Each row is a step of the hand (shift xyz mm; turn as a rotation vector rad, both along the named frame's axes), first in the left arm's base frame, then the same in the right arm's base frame.
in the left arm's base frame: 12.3 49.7 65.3 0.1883 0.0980 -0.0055
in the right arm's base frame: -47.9 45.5 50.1 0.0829 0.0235 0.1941
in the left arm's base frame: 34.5 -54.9 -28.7 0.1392 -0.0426 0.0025
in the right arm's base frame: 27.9 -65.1 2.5 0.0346 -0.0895 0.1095
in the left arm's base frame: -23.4 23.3 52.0 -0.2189 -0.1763 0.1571
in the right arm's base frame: -51.7 33.0 5.7 -0.2477 -0.0770 -0.1907
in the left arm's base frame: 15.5 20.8 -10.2 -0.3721 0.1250 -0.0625
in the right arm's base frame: 18.2 13.3 16.5 -0.0386 0.2465 -0.3094
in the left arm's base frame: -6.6 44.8 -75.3 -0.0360 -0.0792 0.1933
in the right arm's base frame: 76.0 39.9 -18.9 -0.2055 -0.0501 0.0135
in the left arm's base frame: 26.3 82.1 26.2 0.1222 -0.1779 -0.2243
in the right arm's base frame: -1.3 68.5 58.5 0.2160 -0.2221 -0.0303
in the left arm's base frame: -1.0 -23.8 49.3 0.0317 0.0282 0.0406
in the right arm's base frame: -50.4 -19.1 9.5 -0.0226 0.0172 0.0514
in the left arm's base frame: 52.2 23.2 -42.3 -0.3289 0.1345 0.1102
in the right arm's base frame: 60.2 0.5 37.8 -0.1837 0.2495 -0.2060
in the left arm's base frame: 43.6 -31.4 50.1 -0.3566 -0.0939 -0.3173
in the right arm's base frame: -38.3 -42.1 46.5 0.1643 0.0228 -0.4573
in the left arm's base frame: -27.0 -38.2 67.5 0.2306 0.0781 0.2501
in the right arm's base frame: -78.3 -22.1 -11.3 -0.1449 0.0040 0.3175
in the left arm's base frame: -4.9 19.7 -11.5 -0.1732 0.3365 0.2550
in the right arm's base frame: 12.7 19.5 -2.2 -0.2325 0.3899 0.0468
